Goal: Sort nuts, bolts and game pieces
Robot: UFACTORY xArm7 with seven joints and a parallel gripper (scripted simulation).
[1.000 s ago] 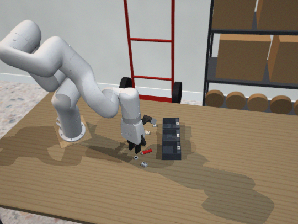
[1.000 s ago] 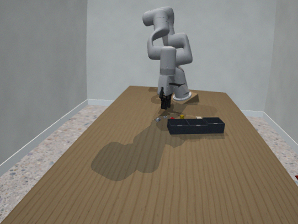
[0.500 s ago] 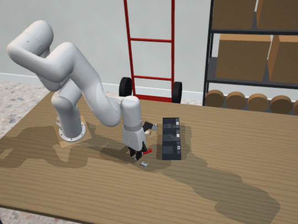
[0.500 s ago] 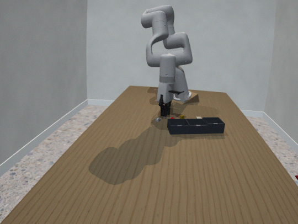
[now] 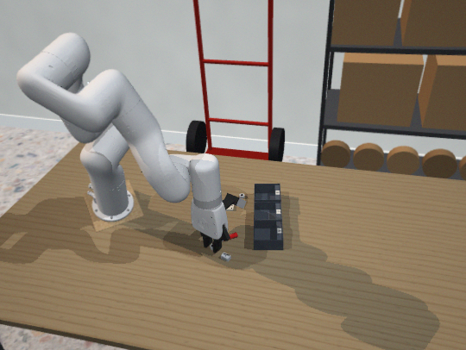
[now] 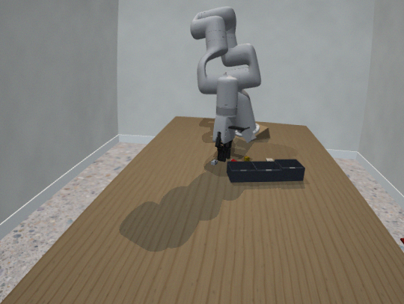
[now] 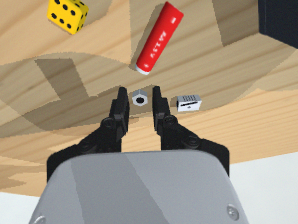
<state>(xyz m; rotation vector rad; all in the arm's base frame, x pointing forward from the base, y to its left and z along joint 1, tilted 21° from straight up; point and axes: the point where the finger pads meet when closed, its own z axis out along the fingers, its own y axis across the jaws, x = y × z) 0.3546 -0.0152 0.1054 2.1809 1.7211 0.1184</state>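
Right now the metal piece is 5 cm ahead of my hand, 2 cm to the right of it and 1 cm below it. From my hand the other things lie so: white domino (18 cm to the left, 3 cm behind, 2 cm below); then yellow die (8 cm to the left, 2 cm behind, 1 cm below); then red cylinder (5 cm to the left, 3 cm ahead, 2 cm below).
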